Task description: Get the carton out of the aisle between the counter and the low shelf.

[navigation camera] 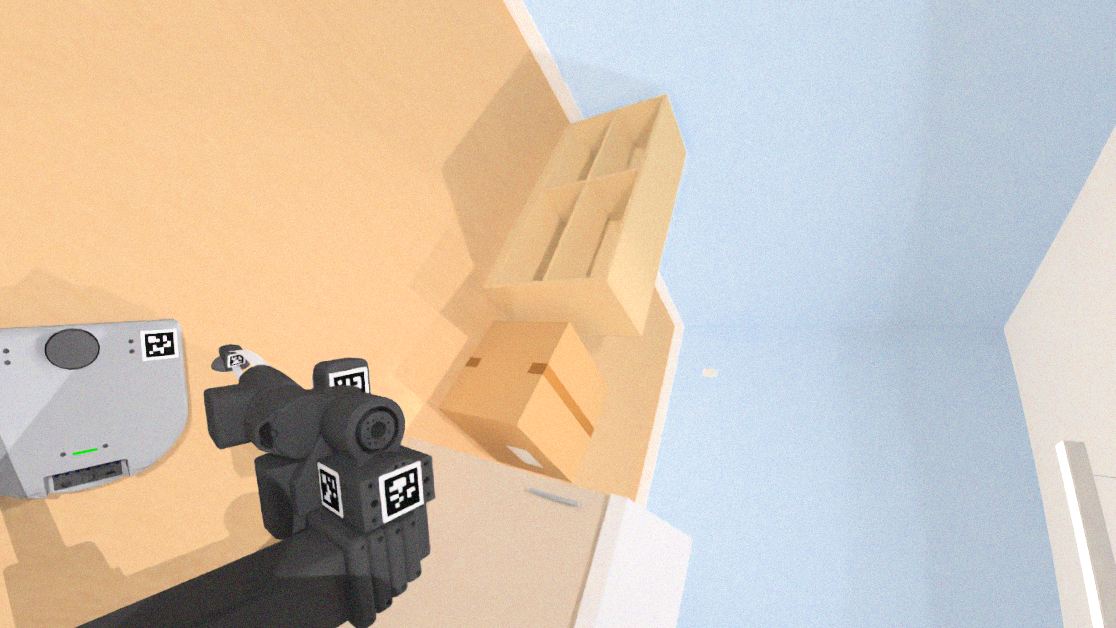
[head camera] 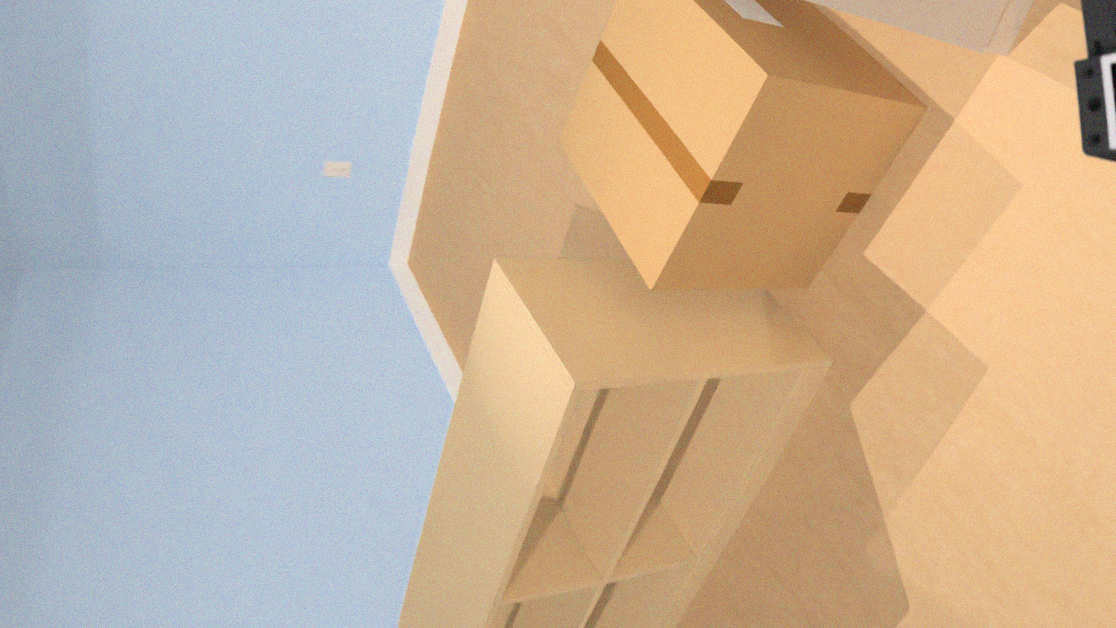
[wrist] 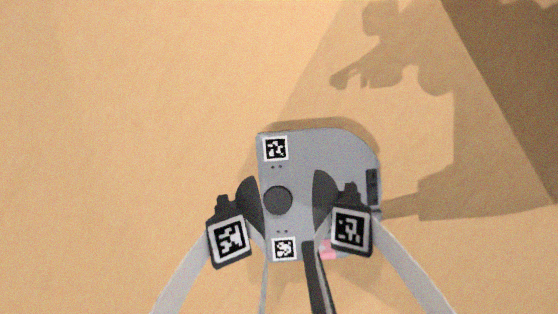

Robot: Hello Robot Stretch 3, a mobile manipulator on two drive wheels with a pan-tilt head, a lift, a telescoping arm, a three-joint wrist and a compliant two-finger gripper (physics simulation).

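A brown carton with darker tape strips and a white label stands on the floor between the pale counter and the low wooden shelf. The head view shows it close to the shelf's end; any gap between them is partly hidden. The carton does not show in the wrist view. My gripper is open and empty, pointing down above my own base, apart from the carton. In the navigation view it is small, with the wrist joints beside it.
My grey base stands on the floor on the counter's open side, away from the carton. My black arm reaches across the lower navigation view, near the counter. A blue wall with a white baseboard runs behind shelf and carton.
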